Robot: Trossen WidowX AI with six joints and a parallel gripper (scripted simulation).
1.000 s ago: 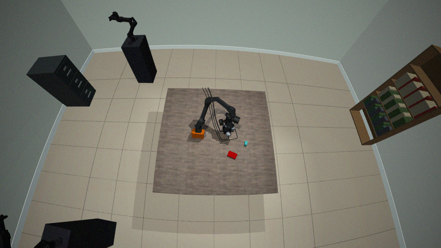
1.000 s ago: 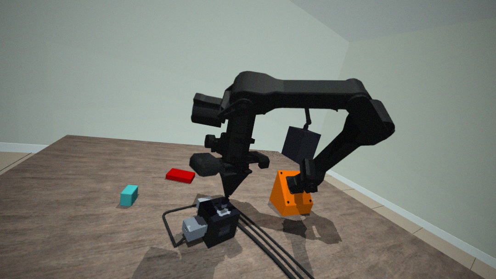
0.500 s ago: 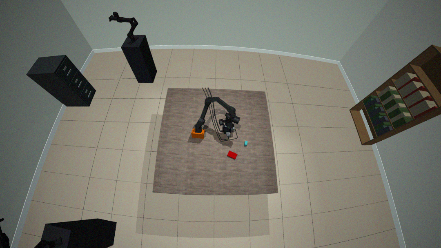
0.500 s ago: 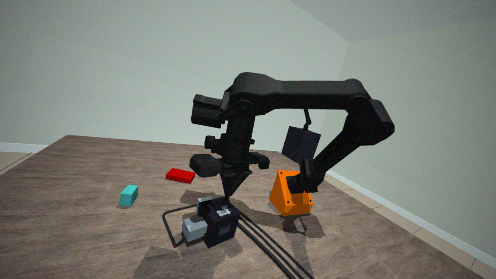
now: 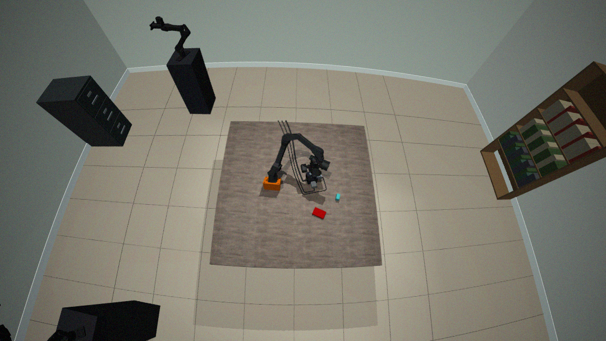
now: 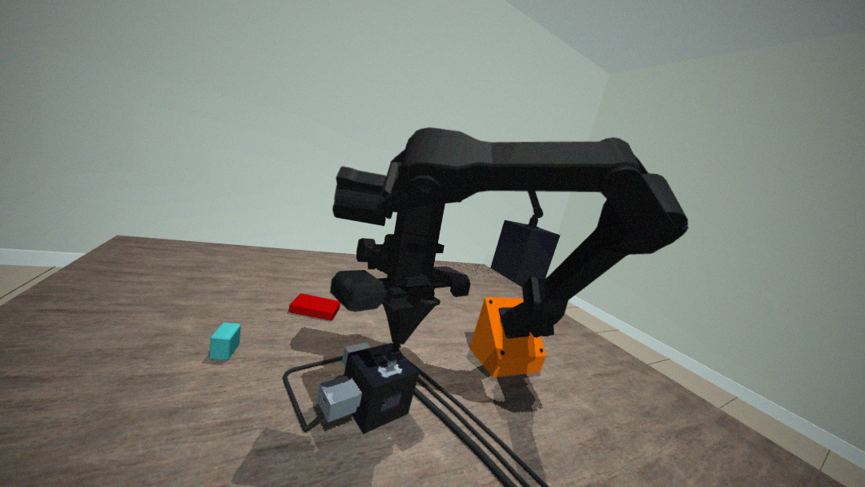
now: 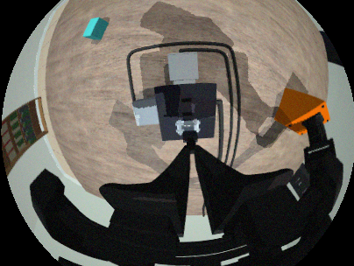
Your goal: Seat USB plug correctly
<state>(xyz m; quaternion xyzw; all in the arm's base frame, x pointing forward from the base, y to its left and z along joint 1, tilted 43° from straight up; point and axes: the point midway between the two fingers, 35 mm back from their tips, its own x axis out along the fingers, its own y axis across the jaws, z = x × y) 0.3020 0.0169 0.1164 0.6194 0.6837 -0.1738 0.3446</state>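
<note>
Right now the USB plug is 20 mm below my gripper tip. From my gripper tip the other things lie so: light grey socket (50 mm below); then teal block (220 mm ahead, 170 mm to the right, 100 mm below); then flat red block (310 mm to the right, 110 mm below, 70 mm ahead).
</note>
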